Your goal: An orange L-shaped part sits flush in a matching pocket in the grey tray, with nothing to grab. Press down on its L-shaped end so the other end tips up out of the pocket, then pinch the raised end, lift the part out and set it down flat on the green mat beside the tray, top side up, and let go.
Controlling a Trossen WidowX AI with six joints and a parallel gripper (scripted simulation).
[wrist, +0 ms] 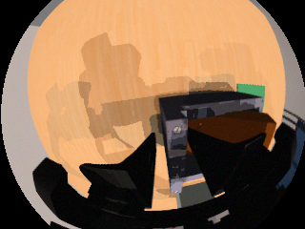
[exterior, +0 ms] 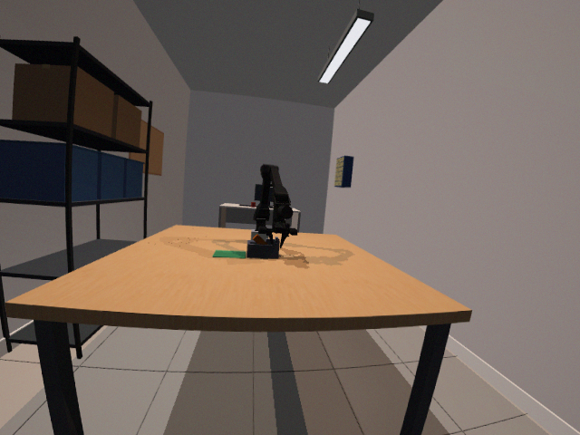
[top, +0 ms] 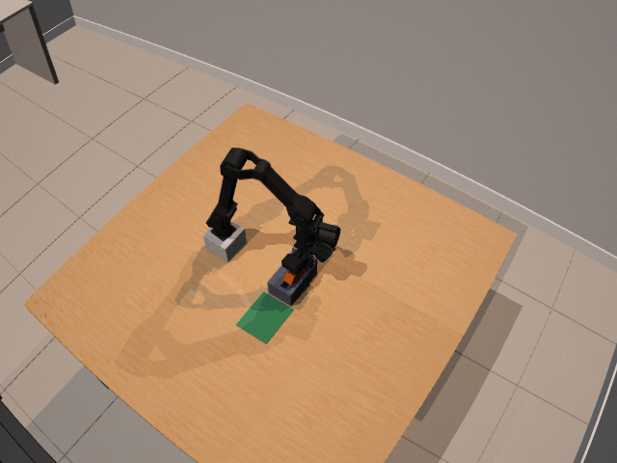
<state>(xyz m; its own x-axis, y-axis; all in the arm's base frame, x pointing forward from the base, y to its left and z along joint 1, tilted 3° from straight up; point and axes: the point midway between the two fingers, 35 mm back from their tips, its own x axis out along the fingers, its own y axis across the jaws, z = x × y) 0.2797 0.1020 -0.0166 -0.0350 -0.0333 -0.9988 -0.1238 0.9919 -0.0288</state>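
Now: gripper tip 6 cm to the left of the orange L-shaped part and 1 cm below it. Also, from my gripper tip: green mat: 2 cm ahead, 22 cm to the right, 6 cm below.
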